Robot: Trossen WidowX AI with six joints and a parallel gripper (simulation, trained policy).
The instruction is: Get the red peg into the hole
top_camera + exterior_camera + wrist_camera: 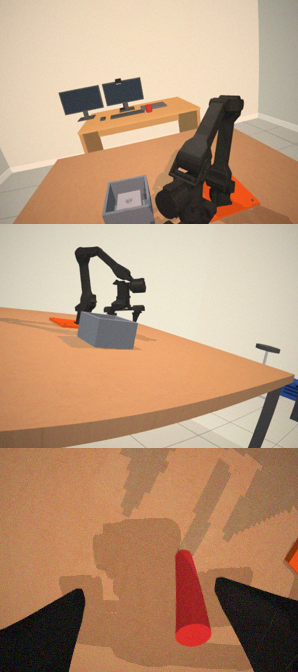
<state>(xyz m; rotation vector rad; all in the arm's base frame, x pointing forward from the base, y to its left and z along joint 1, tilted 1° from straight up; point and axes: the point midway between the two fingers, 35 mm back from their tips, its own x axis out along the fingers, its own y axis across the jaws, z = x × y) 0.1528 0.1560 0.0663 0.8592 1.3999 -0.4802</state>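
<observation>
Now: gripper tip 1 cm past the red peg and 2 cm to the left of it. From my gripper tip the other things lie so: plate 18 cm ahead, 17 cm to the right, 1 cm above; grey box 18 cm ahead, 17 cm to the right, 1 cm below.
</observation>
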